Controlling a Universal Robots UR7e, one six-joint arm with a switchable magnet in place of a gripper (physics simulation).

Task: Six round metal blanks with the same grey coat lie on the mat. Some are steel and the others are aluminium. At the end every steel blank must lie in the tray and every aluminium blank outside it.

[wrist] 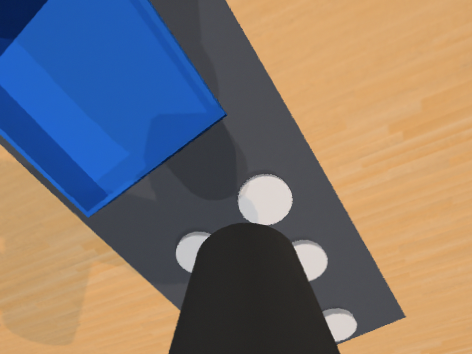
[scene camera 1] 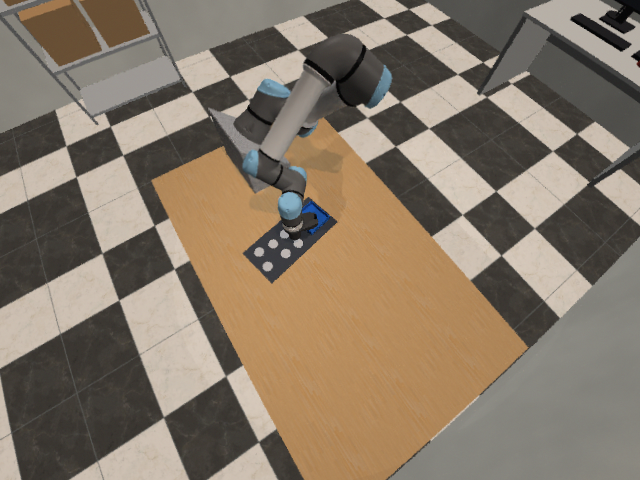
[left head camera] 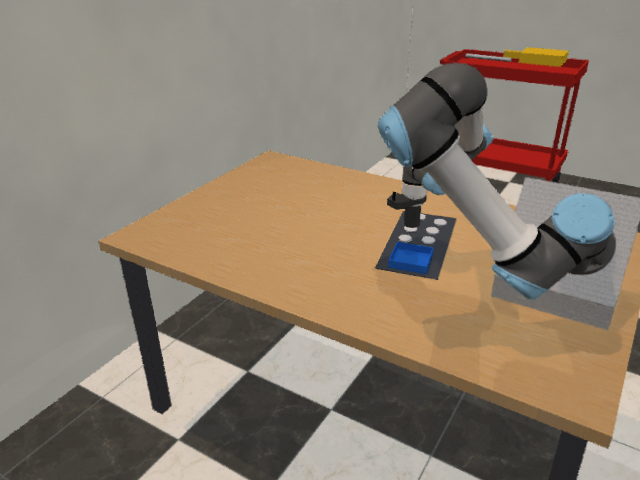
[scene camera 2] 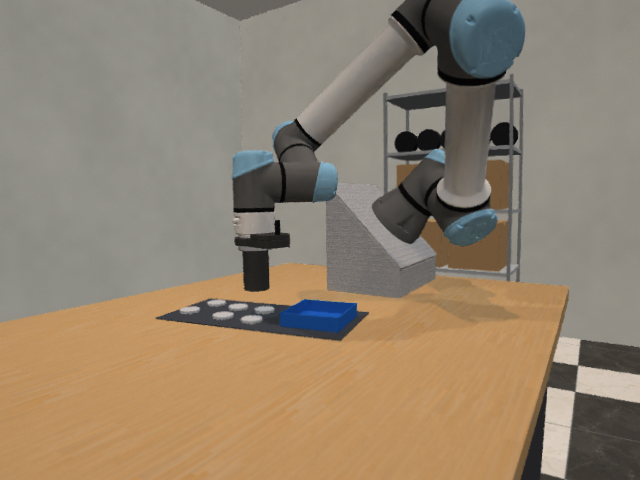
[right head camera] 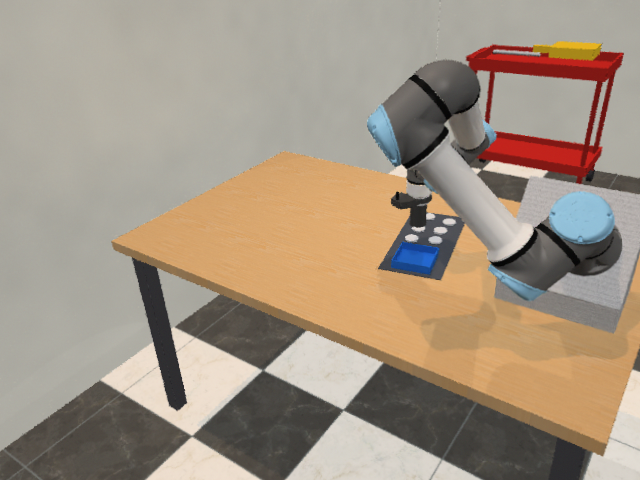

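Observation:
Six light grey round blanks lie on the dark mat (left head camera: 441,260) (scene camera 2: 271,326) (wrist: 265,130) in two rows of three. They look alike. The blue tray (left head camera: 408,265) (right head camera: 410,265) (scene camera 2: 310,322) (wrist: 120,75) stands at one end of the mat with no blank visible inside. One blank (left head camera: 404,238) (scene camera 1: 298,243) (scene camera 2: 251,319) (wrist: 265,200) lies nearest the tray in the outer row; another blank (left head camera: 428,240) (scene camera 1: 284,234) (scene camera 2: 264,310) lies across from it. My magnet (left head camera: 411,226) (right head camera: 417,225) (scene camera 1: 295,236) (scene camera 2: 256,288) (wrist: 247,227) hangs upright a little above the blanks, carrying nothing, and hides some in the wrist view.
The grey sloped base block (scene camera 2: 356,253) (left head camera: 555,304) stands on the table beside the mat. A red cart (left head camera: 522,69) (right head camera: 547,68) stands beyond the table. A shelf rack (scene camera 2: 385,124) stands behind the arm, and a white desk (scene camera 1: 563,25) is farther off.

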